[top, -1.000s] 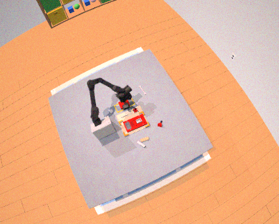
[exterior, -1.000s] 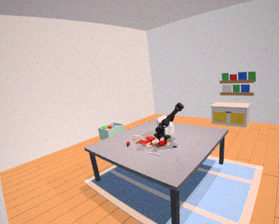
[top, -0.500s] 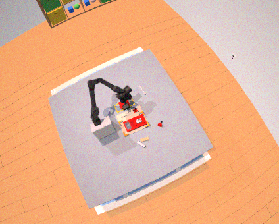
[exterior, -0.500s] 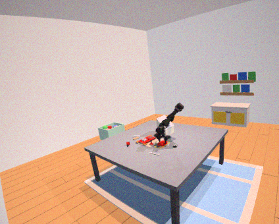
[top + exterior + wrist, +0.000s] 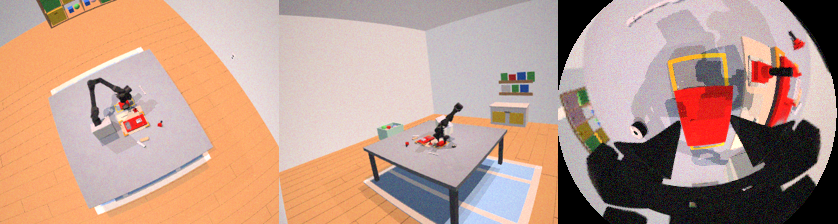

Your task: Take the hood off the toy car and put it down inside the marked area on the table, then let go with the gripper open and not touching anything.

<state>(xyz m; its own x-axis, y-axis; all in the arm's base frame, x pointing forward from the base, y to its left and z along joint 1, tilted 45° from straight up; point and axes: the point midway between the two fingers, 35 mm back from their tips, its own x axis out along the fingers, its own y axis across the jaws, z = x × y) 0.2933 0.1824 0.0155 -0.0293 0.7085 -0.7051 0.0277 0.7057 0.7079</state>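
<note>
The red hood lies right at my gripper tip. From my gripper tip the other things lie so: thin white stick 230 mm ahead, 70 mm to the left, 10 mm below.
</note>
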